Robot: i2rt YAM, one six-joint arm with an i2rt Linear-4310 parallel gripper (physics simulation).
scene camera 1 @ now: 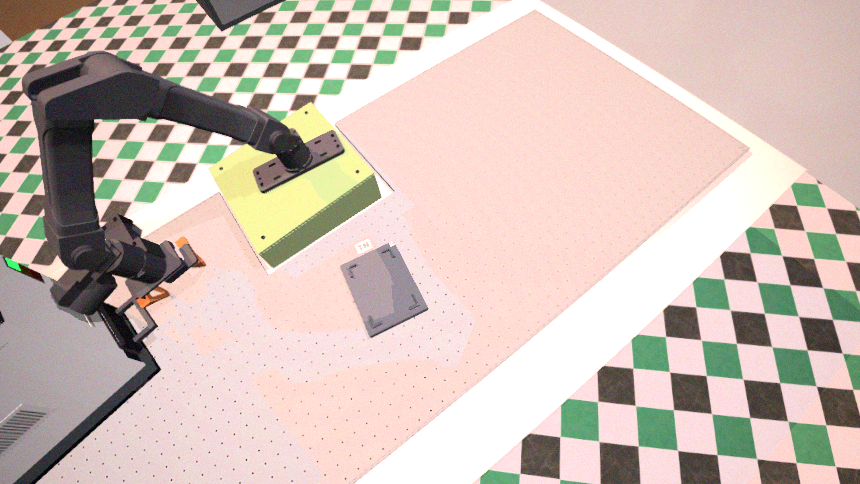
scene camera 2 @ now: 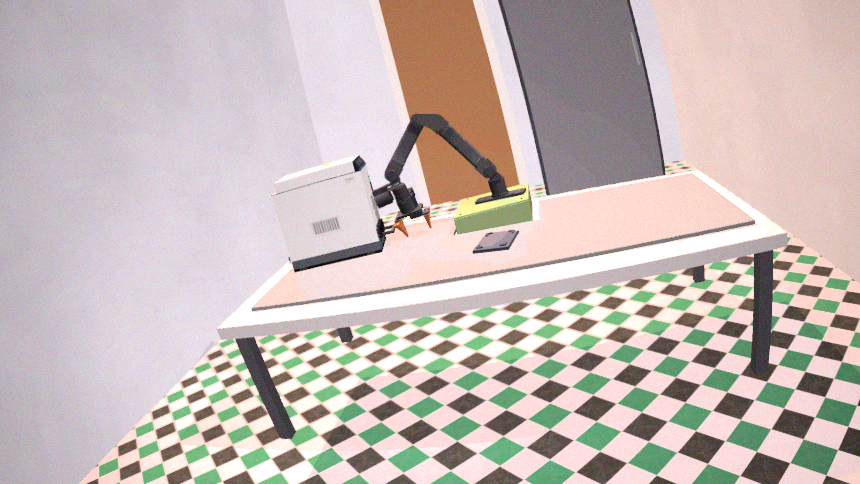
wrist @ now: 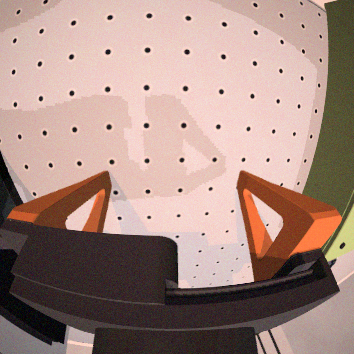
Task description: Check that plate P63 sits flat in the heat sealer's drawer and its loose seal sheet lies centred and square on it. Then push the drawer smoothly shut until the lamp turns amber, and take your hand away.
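Frame: origin at the arm's base, x ahead, y right, z down, level; centimetres.
Where they show: gripper, fingertip midpoint: (scene camera 1: 186, 278) (scene camera 2: 419, 232) (wrist: 173, 177); arm's base, link origin: (scene camera 1: 299, 162) (scene camera 2: 501, 197).
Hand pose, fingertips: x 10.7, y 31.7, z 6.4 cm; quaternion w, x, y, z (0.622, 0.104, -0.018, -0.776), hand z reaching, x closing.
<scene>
Things, the pixels of their top centre, and the offset from my fingertips. "spot": a spot on its surface instead.
- white heat sealer, top centre: (scene camera 2: 316, 168) dz -34.7, dx +13.9, dy +28.6 cm
- drawer's dark handle, surface spot: (scene camera 1: 151, 328) spot: dz -5.1, dx +10.7, dy +5.9 cm
- grey nest plate, top centre: (scene camera 1: 381, 284) (scene camera 2: 495, 237) dz -1.1, dx +21.8, dy -36.1 cm
- label, surface spot: (scene camera 1: 363, 245) spot: dz +0.7, dx +11.0, dy -36.3 cm
The white heat sealer (scene camera 2: 327, 210) stands at the left of the table; its grey top (scene camera 1: 54, 367) shows at lower left in scene camera 1. A bright green light (scene camera 1: 14, 263) (scene camera 2: 369, 179) shows on its front, beside a dark red part. The drawer's dark handle (scene camera 1: 151, 328) sticks out low at the front; how far the drawer is in cannot be told. Plate P63 and the seal sheet do not show. My gripper (scene camera 1: 174, 275) (scene camera 2: 417, 230) (wrist: 173, 177) is open and empty, fingers pointing down above the table, in front of the sealer and apart from the handle.
A yellow-green box (scene camera 1: 318, 198) (scene camera 2: 493, 215) (wrist: 335, 100) carries the arm's base. A grey nest plate (scene camera 1: 383, 288) (scene camera 2: 496, 240) with corner brackets lies in front of it, by an "IN" label (scene camera 1: 363, 245). The arm's bent wrist is close to the sealer's front.
</scene>
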